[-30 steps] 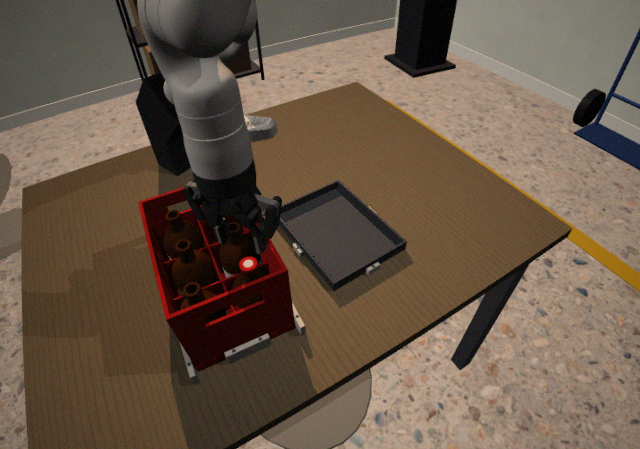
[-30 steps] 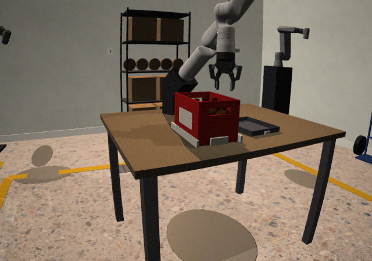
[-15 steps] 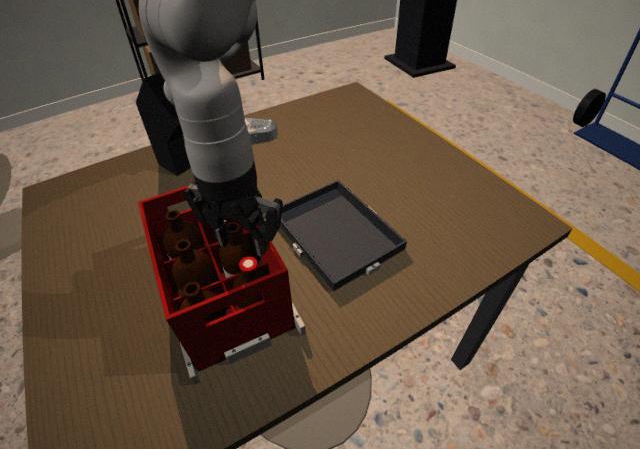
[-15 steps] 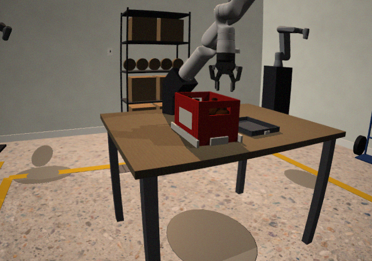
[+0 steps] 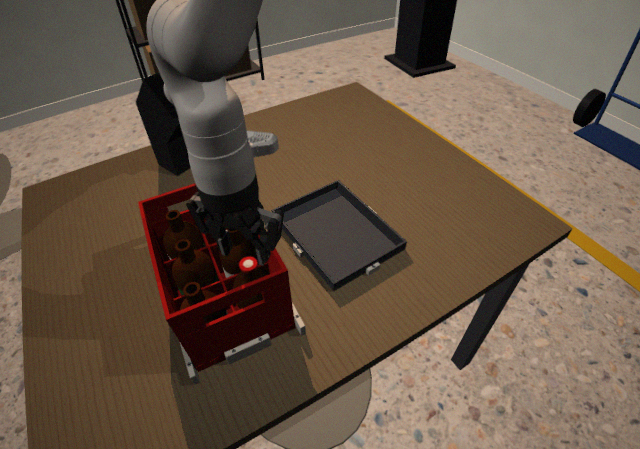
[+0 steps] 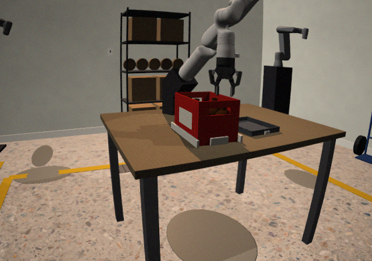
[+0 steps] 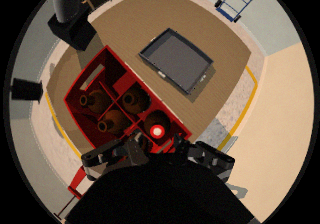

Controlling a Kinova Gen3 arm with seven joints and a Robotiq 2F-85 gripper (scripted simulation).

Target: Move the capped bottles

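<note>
The glass bottle is 120 mm below my hand. Also, from my hand: red crate (90 mm behind, 50 mm to the right, 120 mm below); then dark grey tray (130 mm behind, 220 mm to the left, 190 mm below).
</note>
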